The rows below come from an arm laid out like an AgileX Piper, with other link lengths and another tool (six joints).
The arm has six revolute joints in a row. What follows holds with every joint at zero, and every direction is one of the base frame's.
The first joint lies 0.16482 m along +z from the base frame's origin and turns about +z.
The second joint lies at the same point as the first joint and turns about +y.
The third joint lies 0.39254 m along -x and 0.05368 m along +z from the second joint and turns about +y.
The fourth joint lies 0.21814 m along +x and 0.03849 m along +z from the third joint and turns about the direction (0.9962, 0, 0.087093).
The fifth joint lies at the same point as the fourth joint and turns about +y.
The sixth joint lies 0.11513 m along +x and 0.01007 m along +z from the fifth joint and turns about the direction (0.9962, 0, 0.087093).
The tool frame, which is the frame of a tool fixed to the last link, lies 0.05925 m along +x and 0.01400 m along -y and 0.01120 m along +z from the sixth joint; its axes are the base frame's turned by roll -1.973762, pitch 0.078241 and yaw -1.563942 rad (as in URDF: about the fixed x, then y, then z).
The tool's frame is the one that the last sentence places.
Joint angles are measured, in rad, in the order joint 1, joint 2, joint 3, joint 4, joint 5, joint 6. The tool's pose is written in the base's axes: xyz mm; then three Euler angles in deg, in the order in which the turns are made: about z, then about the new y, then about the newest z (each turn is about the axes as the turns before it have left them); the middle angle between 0 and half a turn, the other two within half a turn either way. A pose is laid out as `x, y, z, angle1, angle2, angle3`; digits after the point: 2 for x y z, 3 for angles.
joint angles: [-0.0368, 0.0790, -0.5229, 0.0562, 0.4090, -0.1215]
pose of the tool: -33.29, -8.40, 406.18, -0.649, 111.072, -89.643
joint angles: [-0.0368, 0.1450, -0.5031, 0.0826, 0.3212, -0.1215]
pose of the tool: -16.51, -8.55, 415.66, 0.325, 110.918, -88.043
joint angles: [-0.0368, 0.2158, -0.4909, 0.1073, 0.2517, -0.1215]
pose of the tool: 1.28, -9.26, 423.47, 1.112, 111.637, -86.448
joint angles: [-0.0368, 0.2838, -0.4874, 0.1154, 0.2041, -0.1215]
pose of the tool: 18.30, -10.53, 429.62, 1.226, 112.990, -85.783
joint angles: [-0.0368, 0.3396, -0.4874, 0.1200, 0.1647, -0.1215]
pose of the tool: 32.37, -11.73, 434.97, 1.203, 113.925, -85.371
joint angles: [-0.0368, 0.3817, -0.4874, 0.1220, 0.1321, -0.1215]
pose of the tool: 43.19, -12.78, 439.00, 1.093, 114.473, -85.161
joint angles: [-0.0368, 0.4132, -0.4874, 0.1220, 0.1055, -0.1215]
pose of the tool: 51.38, -13.65, 442.11, 0.933, 114.763, -85.108
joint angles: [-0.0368, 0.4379, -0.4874, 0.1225, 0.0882, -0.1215]
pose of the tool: 57.95, -14.25, 443.75, 0.850, 115.192, -85.032
